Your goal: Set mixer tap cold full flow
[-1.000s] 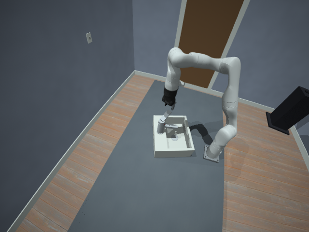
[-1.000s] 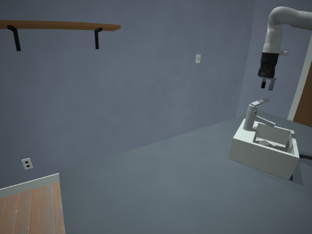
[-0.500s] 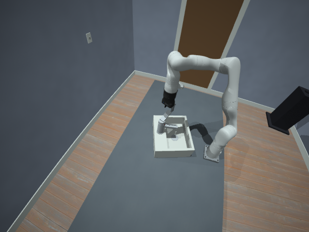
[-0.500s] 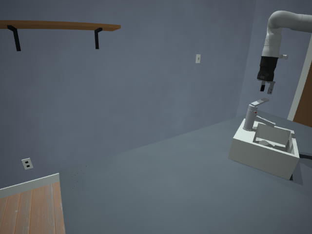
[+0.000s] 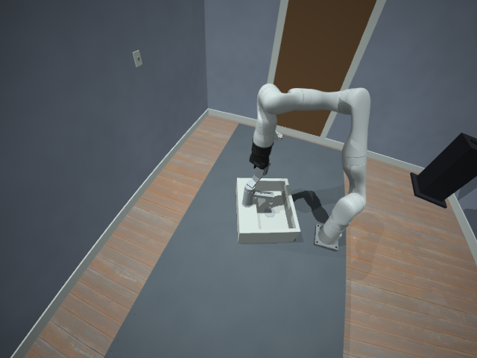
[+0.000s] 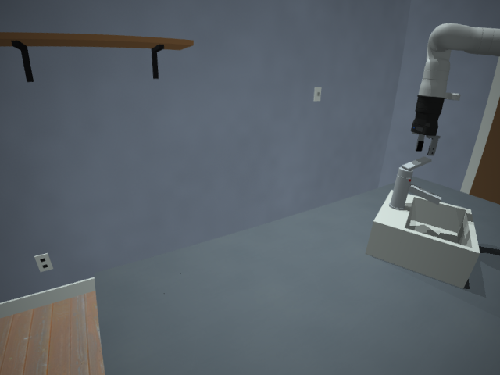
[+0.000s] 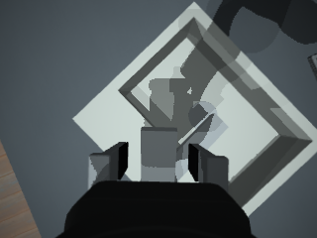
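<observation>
My gripper is now 10 mm short of the flat lever, 20 mm to the right of it and 50 mm above it. The rest, counted from my hand: white basin: 90 mm behind, 300 mm below; grey mixer tap: 40 mm to the left, 110 mm below.
</observation>
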